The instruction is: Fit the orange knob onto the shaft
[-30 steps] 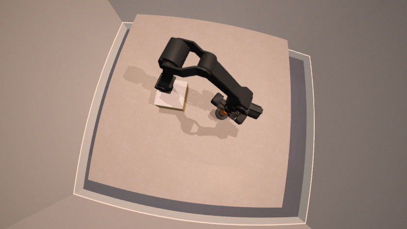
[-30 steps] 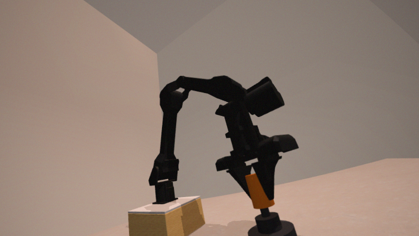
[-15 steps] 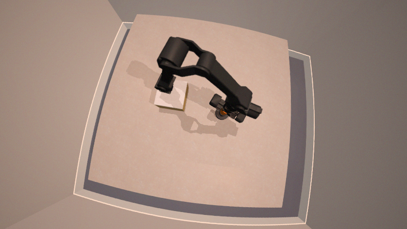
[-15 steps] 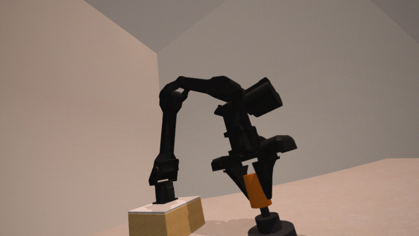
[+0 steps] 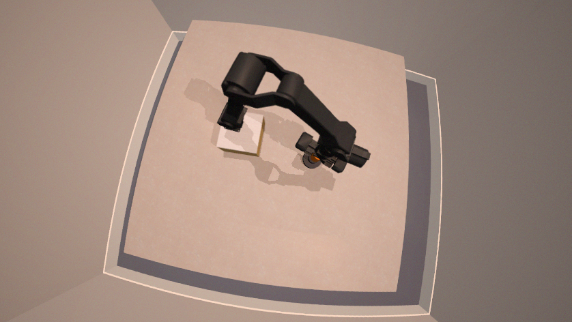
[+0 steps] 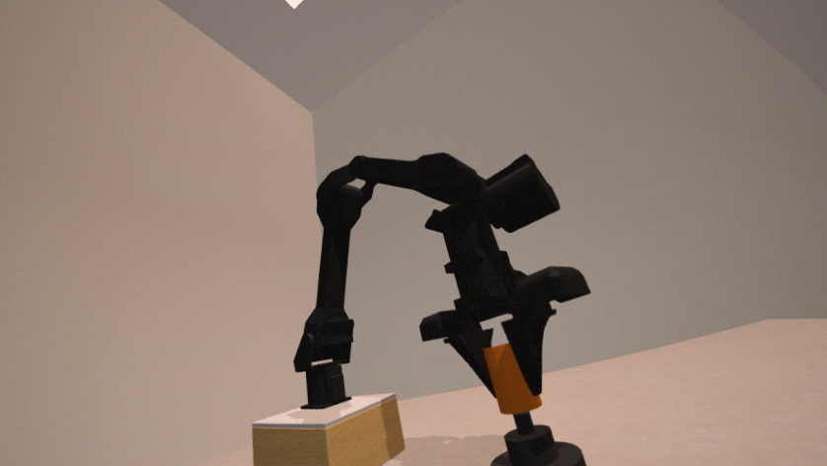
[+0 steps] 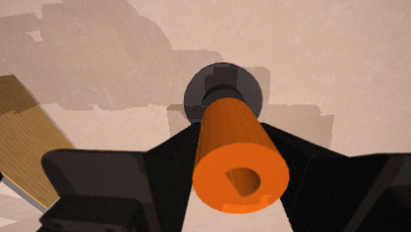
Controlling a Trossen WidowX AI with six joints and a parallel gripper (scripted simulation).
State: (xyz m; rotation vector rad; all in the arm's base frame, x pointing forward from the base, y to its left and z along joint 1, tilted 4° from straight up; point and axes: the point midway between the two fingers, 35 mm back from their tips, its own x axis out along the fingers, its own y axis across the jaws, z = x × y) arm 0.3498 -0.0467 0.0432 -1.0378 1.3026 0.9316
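The orange knob is 2 cm above my gripper tip. The rest, counted from my gripper tip: round dark pedestal (4 cm below).
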